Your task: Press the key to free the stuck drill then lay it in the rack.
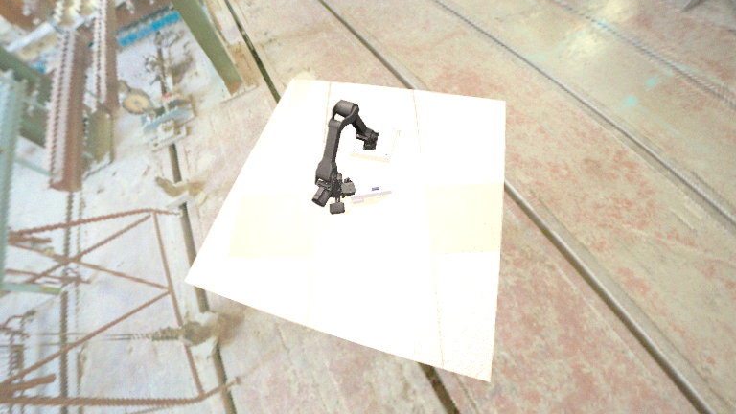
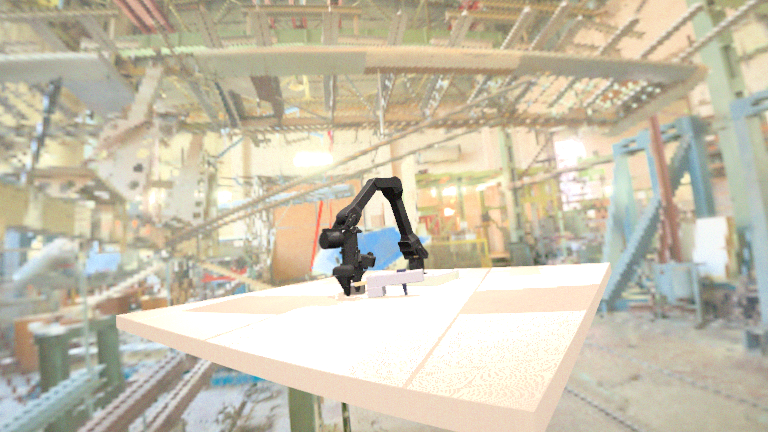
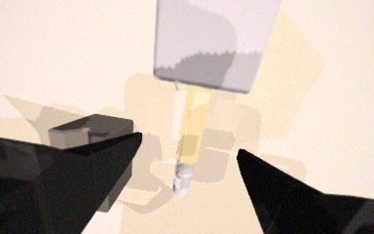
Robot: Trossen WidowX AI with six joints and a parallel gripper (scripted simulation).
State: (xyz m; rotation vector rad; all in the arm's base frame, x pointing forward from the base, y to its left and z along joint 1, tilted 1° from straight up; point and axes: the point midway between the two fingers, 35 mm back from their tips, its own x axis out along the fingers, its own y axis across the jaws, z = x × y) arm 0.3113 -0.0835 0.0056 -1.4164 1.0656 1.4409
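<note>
Right now the rack is 7 cm behind my gripper tip, 5 cm to the right of it and 1 cm above it. From my gripper tip the other things lie so: housing 4 cm behind, 13 cm to the left, 4 cm above.
</note>
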